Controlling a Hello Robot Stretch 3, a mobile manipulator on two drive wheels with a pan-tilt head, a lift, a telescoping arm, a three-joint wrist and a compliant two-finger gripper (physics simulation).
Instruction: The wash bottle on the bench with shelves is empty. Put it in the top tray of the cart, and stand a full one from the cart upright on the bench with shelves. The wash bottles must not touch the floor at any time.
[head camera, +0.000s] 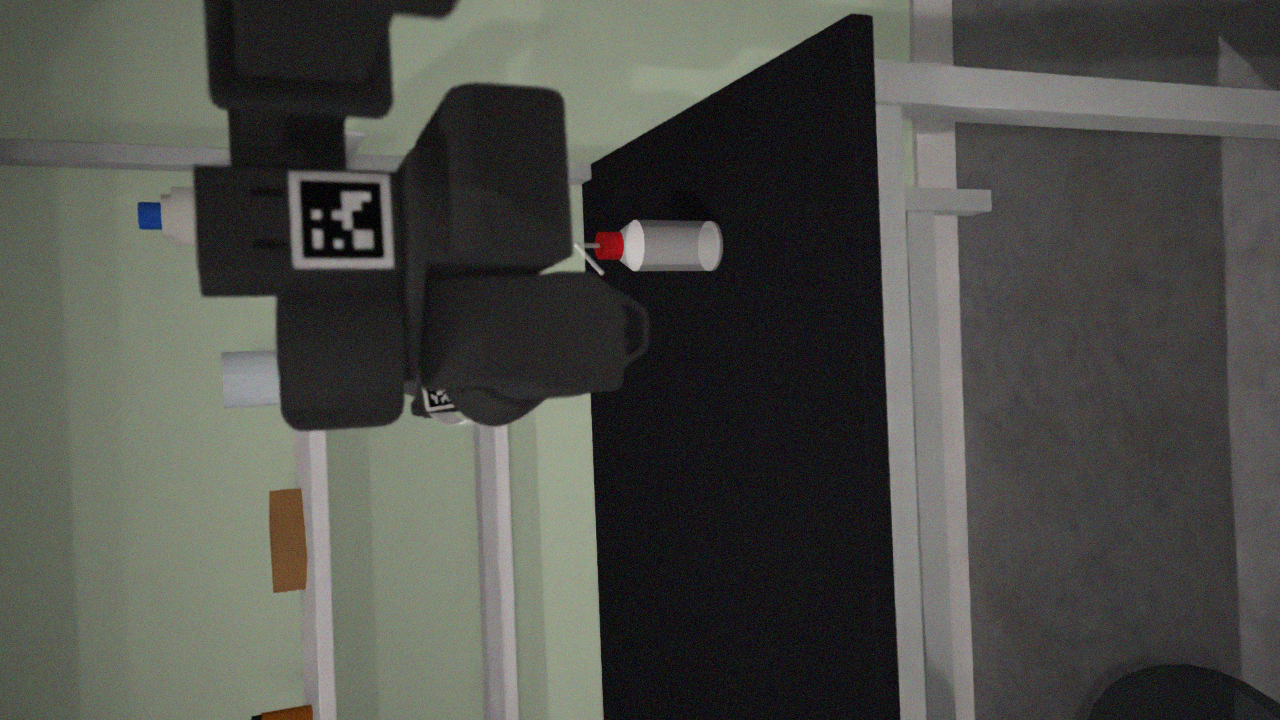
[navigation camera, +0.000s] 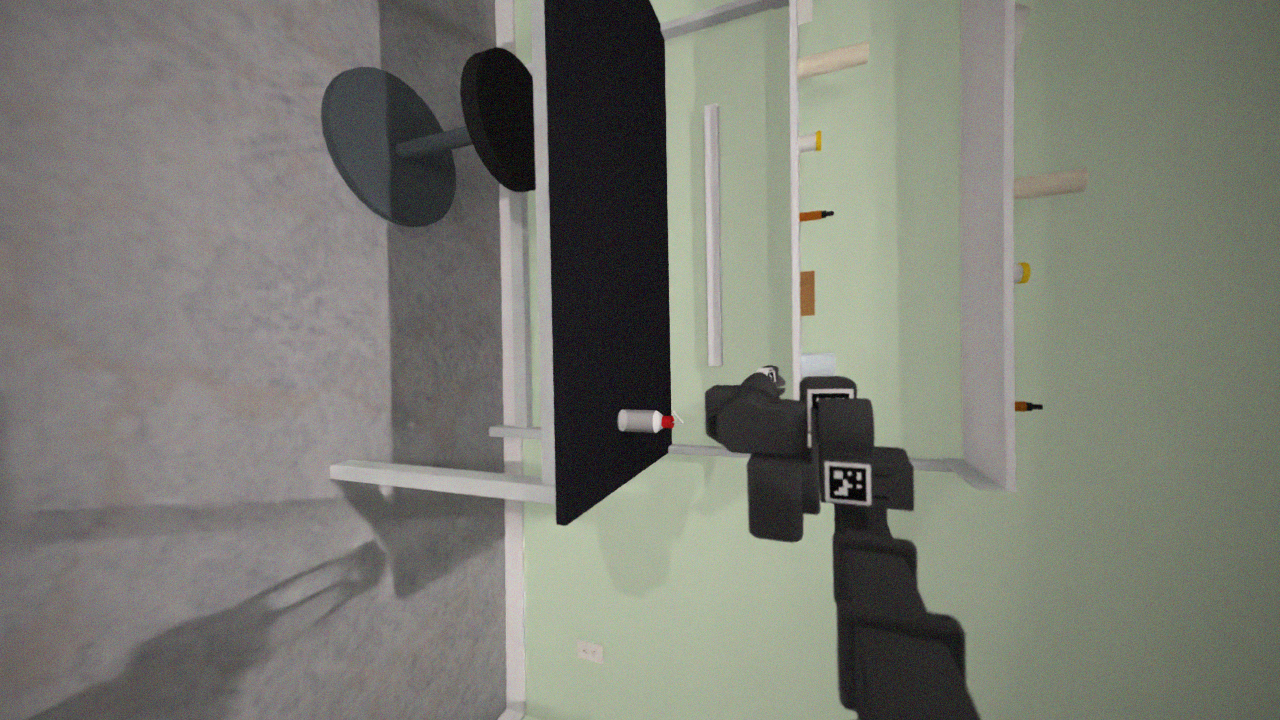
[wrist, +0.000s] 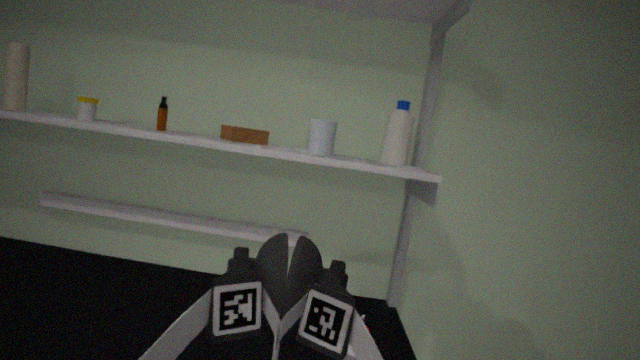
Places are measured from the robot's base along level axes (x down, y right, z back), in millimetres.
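Pixels of known places: gripper, fingertip midpoint: (wrist: 290, 261).
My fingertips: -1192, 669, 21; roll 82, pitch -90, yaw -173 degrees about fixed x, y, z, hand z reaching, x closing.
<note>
Ahead of a thing's pixels: the offset from my fingertips to its top centre, as dx, dy, dz.
The wash bottle @(+256, +437, +147) (head camera: 671, 245) (navigation camera: 640, 420), with a red cap, thin spout and see-through body, stands upright on the black top of the bench with shelves (head camera: 742, 465) (navigation camera: 608, 223) (wrist: 100, 300), near one end. In the wrist view a bit of its red cap (wrist: 367, 329) shows beside the right finger. My gripper (wrist: 290, 261) (navigation camera: 773, 377) is shut and empty, its fingertips together. It is above the bench top, higher than the bottle and off to its side, facing the wall shelves. In the head view the wrist hides most of the fingers. The cart and its full bottles do not show.
The lower shelf (wrist: 280, 151) holds a blue-capped bottle @(-205, +781, +246) (wrist: 397, 137), a pale cup @(-117, +732, +31) (wrist: 322, 137), a brown box @(-67, +797, -182) (wrist: 245, 135) and small containers. An upper shelf (navigation camera: 988, 223) is above it. A round stool (navigation camera: 496, 120) stands at the bench's front.
</note>
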